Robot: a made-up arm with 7 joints.
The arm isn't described. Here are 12 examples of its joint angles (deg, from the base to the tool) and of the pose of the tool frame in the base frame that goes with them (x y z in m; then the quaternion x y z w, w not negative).
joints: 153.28 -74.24 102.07 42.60 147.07 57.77 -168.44
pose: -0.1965 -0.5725 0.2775 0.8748 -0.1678 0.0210 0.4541
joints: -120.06 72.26 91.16 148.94 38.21 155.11 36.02
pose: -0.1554 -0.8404 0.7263 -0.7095 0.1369 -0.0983 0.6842
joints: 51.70 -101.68 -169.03 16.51 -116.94 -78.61 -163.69
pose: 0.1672 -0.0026 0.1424 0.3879 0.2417 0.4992 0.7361
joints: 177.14 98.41 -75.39 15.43 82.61 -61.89 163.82
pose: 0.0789 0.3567 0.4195 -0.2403 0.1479 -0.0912 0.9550
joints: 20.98 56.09 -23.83 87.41 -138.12 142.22 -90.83
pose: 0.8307 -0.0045 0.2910 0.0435 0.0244 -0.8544 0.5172
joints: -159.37 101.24 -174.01 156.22 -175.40 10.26 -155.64
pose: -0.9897 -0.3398 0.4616 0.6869 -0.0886 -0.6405 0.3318
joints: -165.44 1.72 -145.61 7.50 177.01 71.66 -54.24
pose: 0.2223 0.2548 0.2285 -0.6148 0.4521 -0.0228 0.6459
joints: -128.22 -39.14 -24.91 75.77 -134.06 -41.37 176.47
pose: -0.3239 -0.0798 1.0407 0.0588 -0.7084 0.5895 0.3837
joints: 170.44 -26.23 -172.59 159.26 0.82 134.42 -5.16
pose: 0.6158 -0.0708 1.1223 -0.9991 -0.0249 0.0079 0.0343
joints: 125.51 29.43 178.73 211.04 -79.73 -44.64 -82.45
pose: -0.3140 0.6155 0.9534 -0.5683 -0.2290 -0.4290 0.6638
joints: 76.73 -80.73 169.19 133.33 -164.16 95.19 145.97
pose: -0.3209 -0.9613 0.2048 0.1949 -0.1875 0.2653 0.9254
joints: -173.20 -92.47 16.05 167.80 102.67 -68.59 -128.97
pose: 0.9234 0.1738 0.4739 -0.4115 0.2813 0.2723 0.8231
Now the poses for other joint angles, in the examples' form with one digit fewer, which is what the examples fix.
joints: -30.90 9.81 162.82 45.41 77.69 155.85 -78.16
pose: -0.374 0.304 0.625 0.300 -0.416 0.812 0.279
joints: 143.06 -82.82 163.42 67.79 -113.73 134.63 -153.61
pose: 0.182 -0.468 -0.124 0.264 -0.217 0.669 0.660
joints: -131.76 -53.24 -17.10 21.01 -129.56 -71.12 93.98
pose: -0.174 -0.155 0.642 0.688 -0.517 0.466 0.207
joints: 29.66 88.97 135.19 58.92 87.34 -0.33 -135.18
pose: -0.091 0.542 0.844 -0.129 -0.432 -0.043 0.892
